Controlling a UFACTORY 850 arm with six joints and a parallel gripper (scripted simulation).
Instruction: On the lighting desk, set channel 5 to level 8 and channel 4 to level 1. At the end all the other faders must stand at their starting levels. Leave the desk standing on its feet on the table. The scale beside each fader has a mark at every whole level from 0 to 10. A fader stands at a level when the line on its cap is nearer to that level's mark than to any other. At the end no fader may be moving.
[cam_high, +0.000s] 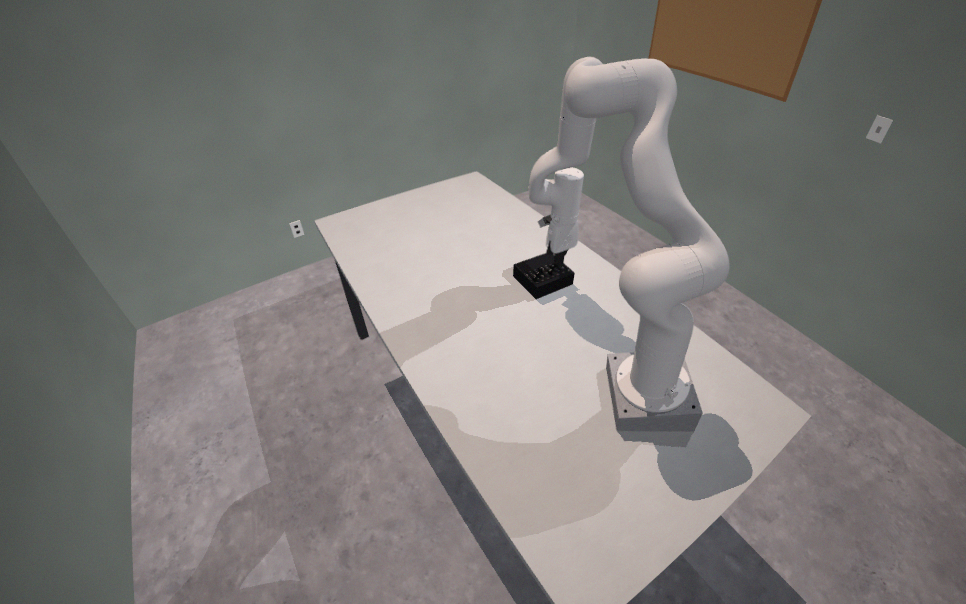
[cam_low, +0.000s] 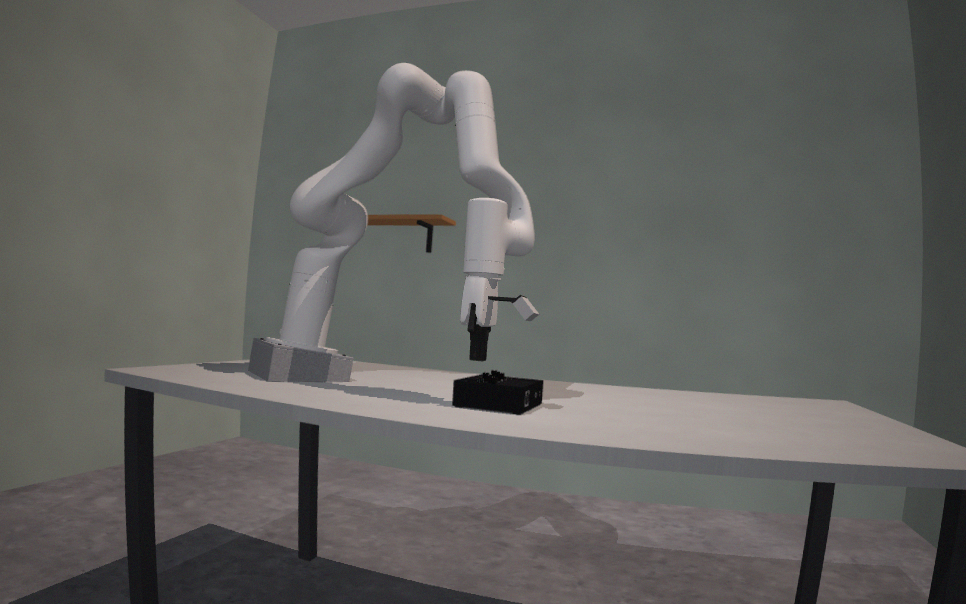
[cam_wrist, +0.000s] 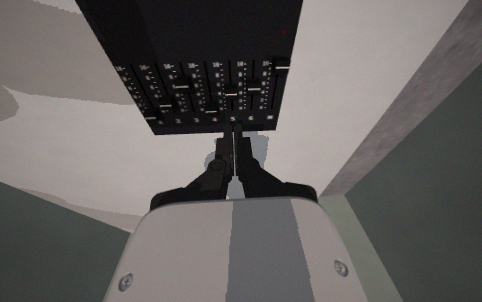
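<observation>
Right now the channel 5 fader cap is 3 cm ahead of my hand and 5 cm below it. Round my hand: channel 1 fader cap 9 cm to the left, 5 cm below; then channel 4 fader cap 1 cm ahead, 2 cm to the left, 5 cm below.
</observation>
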